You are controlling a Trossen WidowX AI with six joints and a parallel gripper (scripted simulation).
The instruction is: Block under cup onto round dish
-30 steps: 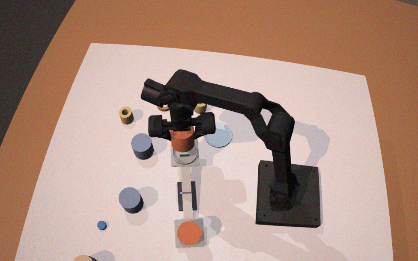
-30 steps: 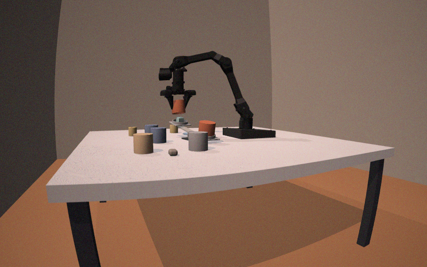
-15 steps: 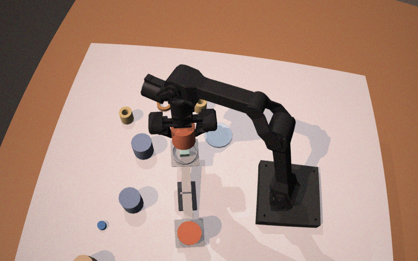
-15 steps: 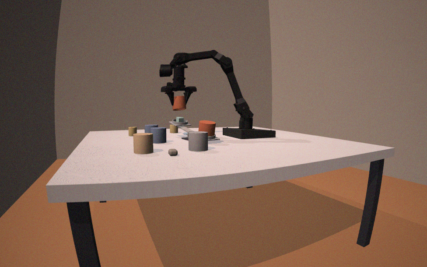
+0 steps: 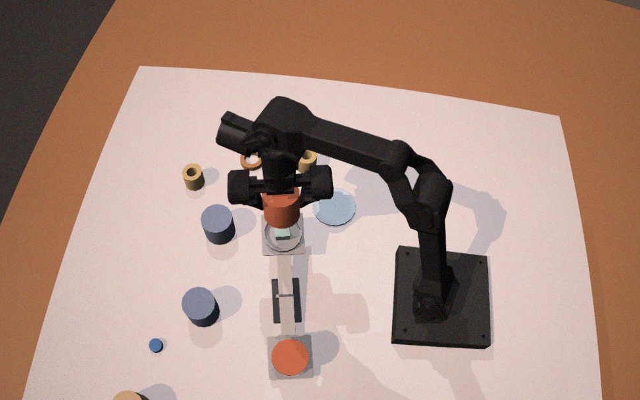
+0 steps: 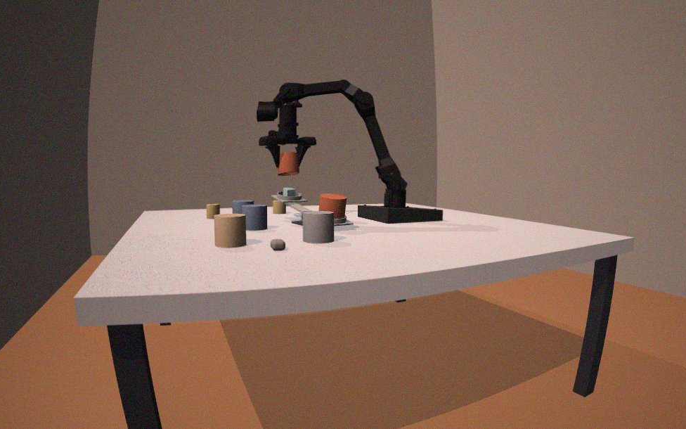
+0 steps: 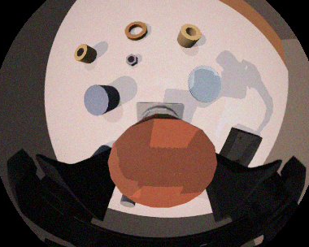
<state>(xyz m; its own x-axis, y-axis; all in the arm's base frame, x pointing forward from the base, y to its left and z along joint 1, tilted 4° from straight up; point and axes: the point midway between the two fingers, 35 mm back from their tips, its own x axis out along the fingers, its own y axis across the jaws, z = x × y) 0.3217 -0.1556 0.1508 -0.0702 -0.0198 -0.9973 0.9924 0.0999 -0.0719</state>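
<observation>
The green block lies 80 mm below my gripper tip and 10 mm to the left of it. From my gripper tip the other things lie so: hex nut 160 mm below, 130 mm to the right, 90 mm ahead; then balance 150 mm below, 140 mm to the left, 10 mm behind; then balance beam 140 mm to the left, 130 mm below, 10 mm behind.
</observation>
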